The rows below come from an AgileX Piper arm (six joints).
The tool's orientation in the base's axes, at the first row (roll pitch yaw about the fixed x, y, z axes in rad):
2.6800 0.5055 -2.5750
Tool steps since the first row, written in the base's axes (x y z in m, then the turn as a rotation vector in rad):
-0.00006 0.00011 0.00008 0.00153 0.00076 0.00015
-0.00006 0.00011 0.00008 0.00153 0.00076 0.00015
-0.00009 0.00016 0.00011 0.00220 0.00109 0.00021
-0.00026 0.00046 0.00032 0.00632 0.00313 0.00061
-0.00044 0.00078 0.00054 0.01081 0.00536 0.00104
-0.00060 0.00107 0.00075 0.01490 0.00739 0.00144
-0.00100 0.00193 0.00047 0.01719 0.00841 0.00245
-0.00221 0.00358 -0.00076 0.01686 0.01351 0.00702
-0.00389 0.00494 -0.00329 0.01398 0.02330 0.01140
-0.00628 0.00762 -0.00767 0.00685 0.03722 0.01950
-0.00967 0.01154 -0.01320 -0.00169 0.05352 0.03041
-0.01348 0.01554 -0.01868 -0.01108 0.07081 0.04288
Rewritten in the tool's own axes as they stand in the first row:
-0.00005 0.00014 0.00000 -0.00156 -0.00047 0.00054
-0.00005 0.00014 0.00000 -0.00156 -0.00047 0.00054
-0.00006 0.00020 0.00000 -0.00224 -0.00068 0.00078
-0.00018 0.00059 0.00000 -0.00643 -0.00195 0.00223
-0.00030 0.00100 0.00000 -0.01100 -0.00333 0.00382
-0.00042 0.00137 -0.00001 -0.01517 -0.00458 0.00526
-0.00040 0.00208 0.00068 -0.01783 -0.00505 0.00538
0.00032 0.00346 0.00249 -0.02219 0.00021 0.00486
0.00214 0.00446 0.00509 -0.02678 0.01008 0.00702
0.00477 0.00605 0.00985 -0.03198 0.02687 0.00824
0.00811 0.00865 0.01614 -0.03861 0.04720 0.00853
0.01170 0.01159 0.02238 -0.04584 0.06935 0.00809

